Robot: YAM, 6 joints.
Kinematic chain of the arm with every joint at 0, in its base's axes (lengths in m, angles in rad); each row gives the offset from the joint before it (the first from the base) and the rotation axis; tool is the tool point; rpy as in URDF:
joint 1: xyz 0 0 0.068 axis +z
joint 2: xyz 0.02 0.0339 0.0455 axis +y
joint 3: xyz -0.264 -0.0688 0 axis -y
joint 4: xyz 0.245 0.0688 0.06 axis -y
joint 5: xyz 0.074 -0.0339 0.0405 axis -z
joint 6: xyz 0.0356 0 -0.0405 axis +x
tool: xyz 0 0 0 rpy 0 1.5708 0
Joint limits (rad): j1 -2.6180..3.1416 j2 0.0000..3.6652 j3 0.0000..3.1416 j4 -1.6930..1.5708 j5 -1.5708..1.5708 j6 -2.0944..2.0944
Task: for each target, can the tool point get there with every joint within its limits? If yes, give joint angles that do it. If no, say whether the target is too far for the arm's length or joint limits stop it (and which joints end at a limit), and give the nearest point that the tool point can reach.
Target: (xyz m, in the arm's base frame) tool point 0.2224 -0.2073 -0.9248
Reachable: no: too far | nearest point 0.1980 -0.1846 -0.3797 | short by 0.546 m
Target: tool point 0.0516 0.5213 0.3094
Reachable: yes | joints 1.4305 2.2009 1.7937 0.6500 -0.6591 0.9151
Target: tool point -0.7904 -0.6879 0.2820
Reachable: no: too far | nearest point -0.4810 -0.4186 0.2147 | short by 0.416 m
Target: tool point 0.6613 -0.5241 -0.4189
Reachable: no: too far | nearest point 0.4301 -0.3409 -0.2205 | short by 0.355 m
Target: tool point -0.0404 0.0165 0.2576
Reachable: yes | joints 2.0167 0.3558 0.6768 -1.3792 -0.9673 -1.5053
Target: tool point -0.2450 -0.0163 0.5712
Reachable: yes | joints 0.0702 0.7554 2.7353 -1.2159 -0.0271 -1.2522
